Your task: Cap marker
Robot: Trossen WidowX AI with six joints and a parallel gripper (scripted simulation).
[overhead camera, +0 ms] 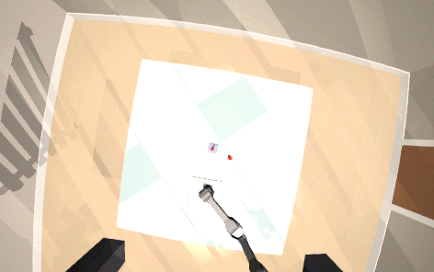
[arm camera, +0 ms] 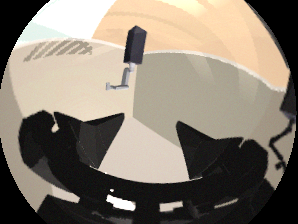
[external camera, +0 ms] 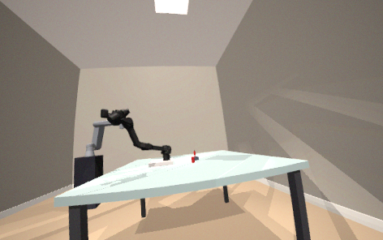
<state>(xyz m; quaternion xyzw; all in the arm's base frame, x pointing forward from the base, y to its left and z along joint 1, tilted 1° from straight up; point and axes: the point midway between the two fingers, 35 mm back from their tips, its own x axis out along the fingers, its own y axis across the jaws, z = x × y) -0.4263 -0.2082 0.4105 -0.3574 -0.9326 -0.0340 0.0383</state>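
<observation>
Right now my gripper tip is 68 cm short of the red cap, 42 cm above it and 5 cm to the right of it. Round my gripper tip: holder block 73 cm ahead, 43 cm below, 17 cm to the left; then red marker 73 cm ahead, 37 cm below, 17 cm to the left.
</observation>
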